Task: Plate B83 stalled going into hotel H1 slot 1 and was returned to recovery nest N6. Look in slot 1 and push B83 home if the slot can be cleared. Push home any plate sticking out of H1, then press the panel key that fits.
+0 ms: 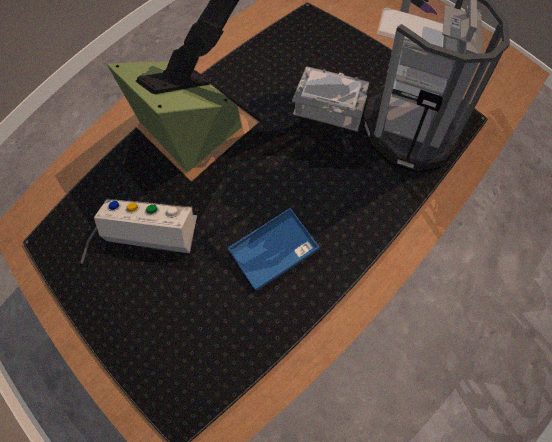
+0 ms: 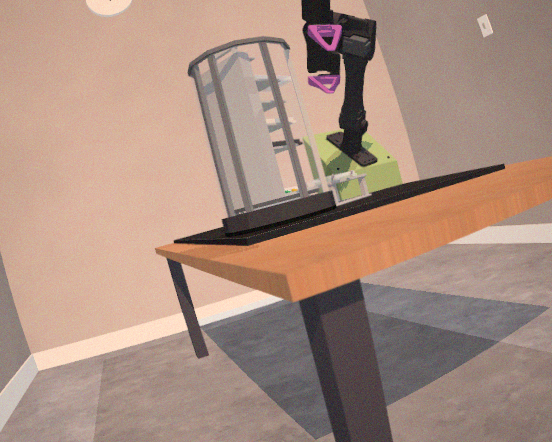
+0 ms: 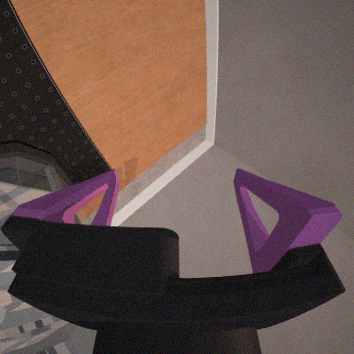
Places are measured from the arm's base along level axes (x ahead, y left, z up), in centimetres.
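Where they show: gripper, fingertip midpoint: (image 2: 330, 72) (image 3: 176, 174); arm's base at its link origin: (image 1: 174, 82) (image 2: 351, 149).
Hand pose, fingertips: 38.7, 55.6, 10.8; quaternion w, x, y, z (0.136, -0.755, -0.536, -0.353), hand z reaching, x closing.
Each offset is from my fingertips to the top centre of the thing, as dx, dy, dz. "pt": to the spot under its first point. Level surfaces: height alone.
Hotel H1 appears to be the grey-framed tower @(+7.3, -23.6, +15.3) (image 1: 392, 85) (image 2: 227, 145) at the mat's corner. Light shelves or plates @(pt +6.4, -11.5, +3.3) (image 2: 272, 79) show inside it, with a dark one lower down; plate B83, slot 1 and slot numbers cannot be made out. A clear box-like stand (image 1: 327, 117) (image 2: 363, 186), possibly the nest, has a flat clear piece on top. The white key panel @(-24.5, -82.7, -17.5) (image 1: 142, 233) carries blue @(-32.1, -84.9, -18.4) (image 1: 114, 205), yellow @(-27.8, -82.2, -18.4) (image 1: 132, 207), green @(-23.6, -79.5, -18.4) (image 1: 151, 209) and white @(-19.4, -76.8, -18.4) (image 1: 172, 211) keys. My gripper (image 2: 327, 66) (image 3: 176, 174) is open and empty, high up beside the tower's upper part.
A blue tray @(+0.6, -68.5, -24.2) (image 1: 267, 250) with a white label lies on the black mat @(dz -25.9) (image 1: 200, 320). The green arm base (image 1: 200, 120) (image 2: 385, 172) stands between panel and stand. A white flat piece @(+1.8, -25.5, +7.4) (image 1: 400, 24) shows beside the tower's top. The wooden table edge (image 3: 150, 65) lies beyond the mat.
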